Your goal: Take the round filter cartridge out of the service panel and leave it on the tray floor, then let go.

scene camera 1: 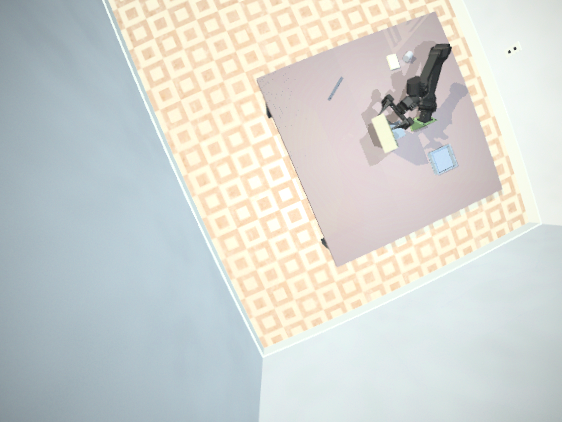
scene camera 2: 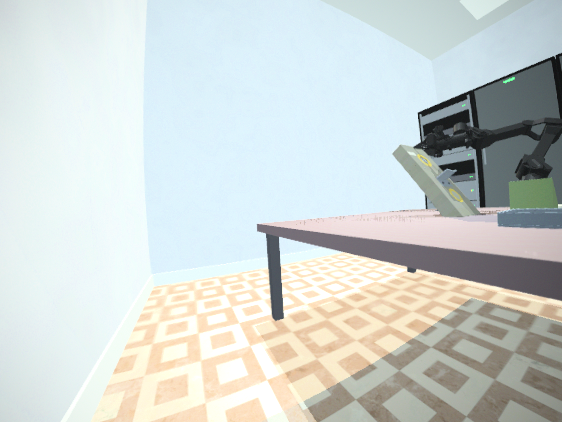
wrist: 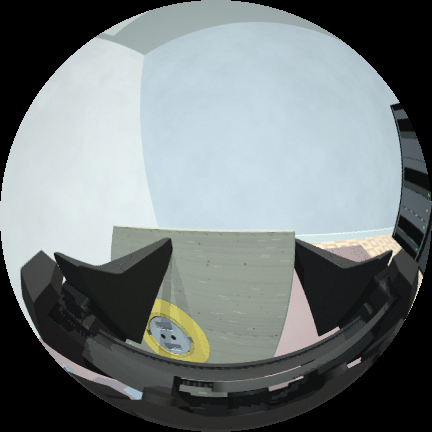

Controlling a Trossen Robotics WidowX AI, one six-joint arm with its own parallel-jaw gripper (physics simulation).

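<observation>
The service panel (scene camera 1: 384,134) (scene camera 2: 431,181) (wrist: 235,290) is a grey-green slab leaning on the table. A round grey piece with two dark holes (wrist: 170,335), which looks like the filter cartridge, sits inside a yellow ring on the panel face, low and left in the wrist view, partly behind the left finger. A second yellow ring (scene camera 2: 455,195) is lower on the panel. My gripper (scene camera 1: 388,119) (scene camera 2: 424,150) (wrist: 232,244) is open and empty, near the panel's upper part, with the round piece left of its middle. The blue tray (scene camera 1: 433,165) (scene camera 2: 530,219) lies on the table beside the panel.
A blue-grey part (scene camera 2: 446,175) sticks out from the panel between the rings. A green block (scene camera 1: 422,124) (scene camera 2: 533,194) stands by the arm's base. A pale box (scene camera 1: 393,62), a whitish round object (scene camera 1: 408,56) and a thin bar (scene camera 1: 335,88) lie on the table (scene camera 1: 340,200).
</observation>
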